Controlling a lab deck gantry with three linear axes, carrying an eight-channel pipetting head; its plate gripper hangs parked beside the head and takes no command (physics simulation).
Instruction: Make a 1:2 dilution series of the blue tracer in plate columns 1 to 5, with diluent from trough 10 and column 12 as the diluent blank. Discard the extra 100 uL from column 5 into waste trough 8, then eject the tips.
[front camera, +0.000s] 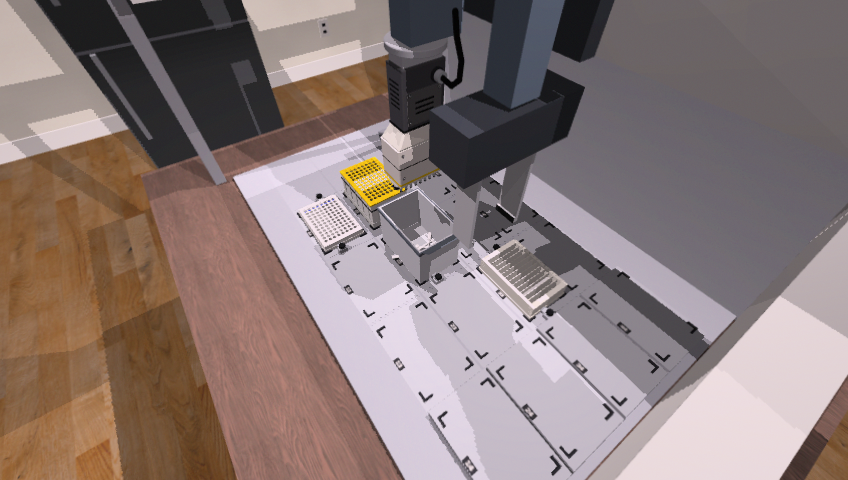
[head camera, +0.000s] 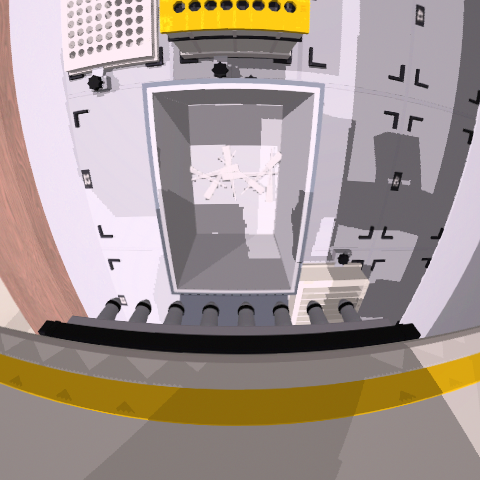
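The white well plate (front camera: 330, 221) (head camera: 148, 50) sits left of the yellow tip rack (front camera: 357, 178) (head camera: 235, 21). Blue wells show along its far edge in the front view; that edge is cut off in the head view. The pale multi-trough reservoir (front camera: 532, 312) (head camera: 335, 272) stands beyond the grey bin; trough contents cannot be told. The pipetting head (front camera: 410, 155) is raised near the bin. Its nozzles (head camera: 210, 314) are bare. Loose white tips (front camera: 425, 239) (head camera: 230, 172) lie in a heap inside the bin. The parked plate gripper (front camera: 489, 229) is open, its fingers apart and empty.
The tall open grey bin (front camera: 401, 252) (head camera: 172, 200) stands between the tip rack and the reservoir. Black corner brackets and round black knobs (front camera: 437, 276) (head camera: 95, 82) mark the deck positions. A slanted grey post (front camera: 172, 89) rises at the deck's far left.
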